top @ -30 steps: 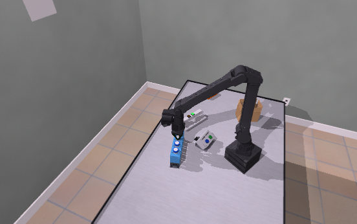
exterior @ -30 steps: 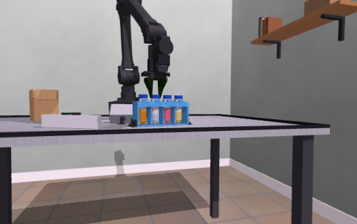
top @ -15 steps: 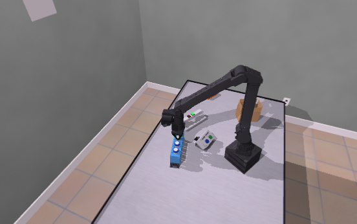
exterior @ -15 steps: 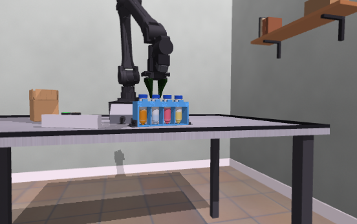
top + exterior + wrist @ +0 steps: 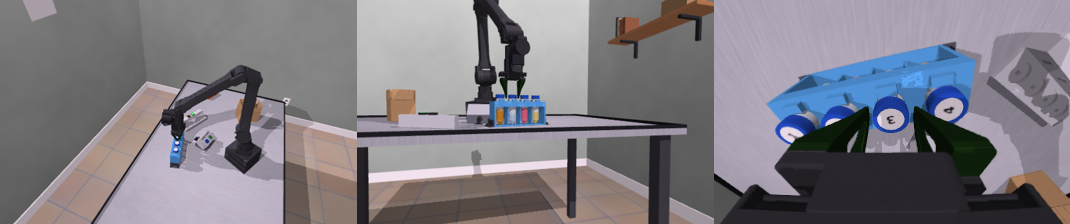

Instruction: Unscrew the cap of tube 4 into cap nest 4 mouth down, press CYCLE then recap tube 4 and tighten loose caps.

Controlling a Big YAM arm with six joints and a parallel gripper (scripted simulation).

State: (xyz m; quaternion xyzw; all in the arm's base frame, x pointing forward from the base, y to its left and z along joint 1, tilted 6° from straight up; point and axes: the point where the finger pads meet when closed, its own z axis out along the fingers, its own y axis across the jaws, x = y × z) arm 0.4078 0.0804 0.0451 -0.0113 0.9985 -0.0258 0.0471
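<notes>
My hand is 180 mm past the blue cycle key, 80 mm to the left of it and 50 mm above it. Also, from my hand: white key housing: 170 mm behind, 100 mm to the right, 60 mm below; cardboard box: 400 mm behind, 490 mm to the right, 50 mm below; green ready key: 190 mm behind, 120 mm to the right, 50 mm below.
</notes>
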